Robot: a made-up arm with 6 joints.
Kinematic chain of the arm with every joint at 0, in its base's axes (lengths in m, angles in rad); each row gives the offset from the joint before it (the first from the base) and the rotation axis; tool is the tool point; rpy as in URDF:
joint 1: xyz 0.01 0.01 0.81 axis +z
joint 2: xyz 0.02 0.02 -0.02 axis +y
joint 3: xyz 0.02 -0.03 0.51 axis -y
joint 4: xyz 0 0 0.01 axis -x
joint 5: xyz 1.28 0 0.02 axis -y
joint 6: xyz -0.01 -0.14 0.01 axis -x
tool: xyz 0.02 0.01 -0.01 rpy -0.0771 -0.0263 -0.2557
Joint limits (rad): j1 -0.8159..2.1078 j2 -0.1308..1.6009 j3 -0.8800..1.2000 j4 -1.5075..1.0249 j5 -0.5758..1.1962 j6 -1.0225..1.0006
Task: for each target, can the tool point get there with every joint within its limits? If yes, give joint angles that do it. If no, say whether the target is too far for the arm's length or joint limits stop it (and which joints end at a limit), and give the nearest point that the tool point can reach.
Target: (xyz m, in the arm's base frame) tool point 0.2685 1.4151 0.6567
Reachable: yes | joints 1.4318 0.4725 0.0979 -1.2869 -0.2964 0.3524
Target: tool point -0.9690 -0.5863 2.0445
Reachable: no: joint limits stop it (at a limit: joint 1, joint 2, joint 3, joint 5, joint 6) | nearest point 0.0560 -0.2552 2.5619 | short by 1.195 m
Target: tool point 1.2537 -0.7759 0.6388
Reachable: yes | joints -0.4749 0.5600 0.1284 -0.5597 -0.1597 -0.5430
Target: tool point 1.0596 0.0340 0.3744
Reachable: yes | joints 0.1045 0.1785 -0.5209 -1.1116 -0.1156 0.8374
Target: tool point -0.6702 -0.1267 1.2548
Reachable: no: joint limits stop it (at a limit: joint 2, joint 3, joint 4, joint 5, joint 6) | nearest point -0.5471 -0.1020 0.0695 | short by 1.192 m
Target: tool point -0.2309 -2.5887 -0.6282
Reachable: no: too far | nearest point 0.8381 -1.0968 -0.2196 | short by 1.880 m
